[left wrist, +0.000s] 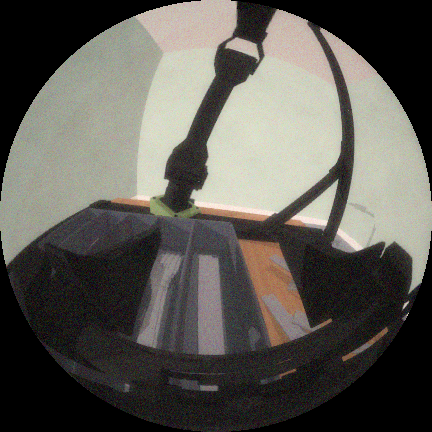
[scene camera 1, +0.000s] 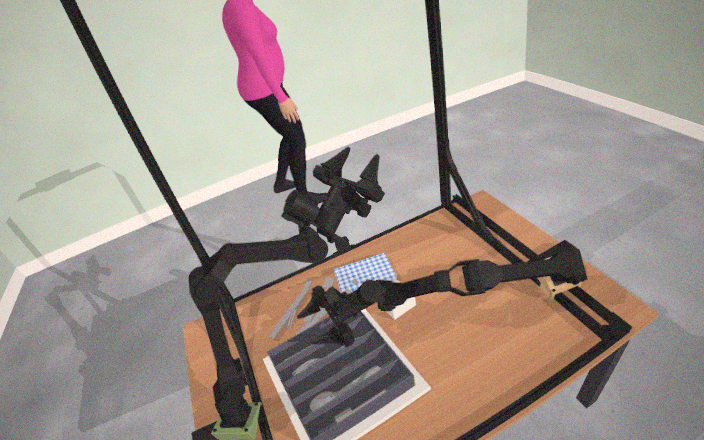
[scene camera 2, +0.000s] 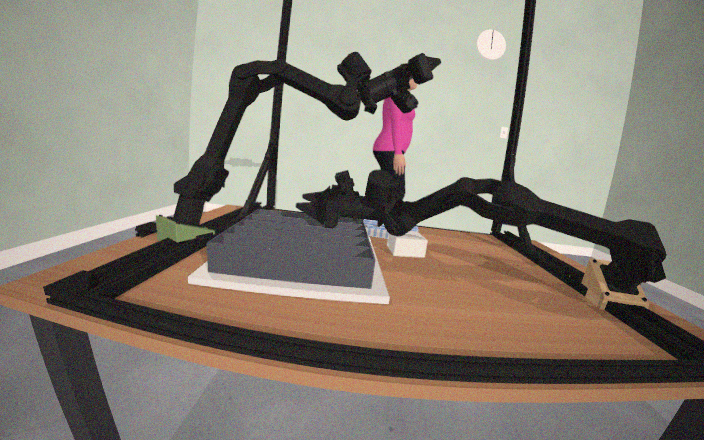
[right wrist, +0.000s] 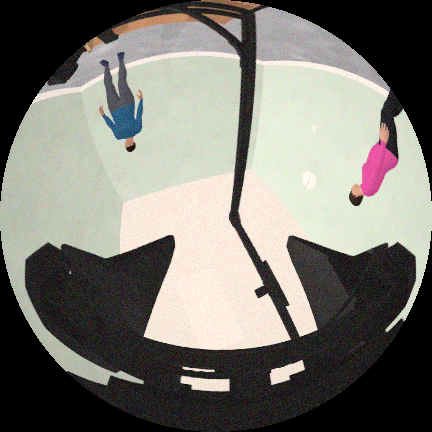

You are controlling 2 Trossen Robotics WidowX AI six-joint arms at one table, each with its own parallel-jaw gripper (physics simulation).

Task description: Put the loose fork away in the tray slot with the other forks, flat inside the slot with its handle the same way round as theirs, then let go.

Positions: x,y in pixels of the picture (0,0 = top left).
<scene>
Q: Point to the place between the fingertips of my left gripper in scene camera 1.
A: At 304,330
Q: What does the white block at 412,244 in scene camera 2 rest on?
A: The table.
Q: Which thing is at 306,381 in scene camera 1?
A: A dark cutlery tray.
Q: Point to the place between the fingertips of my right gripper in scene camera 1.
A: At 363,150
</scene>
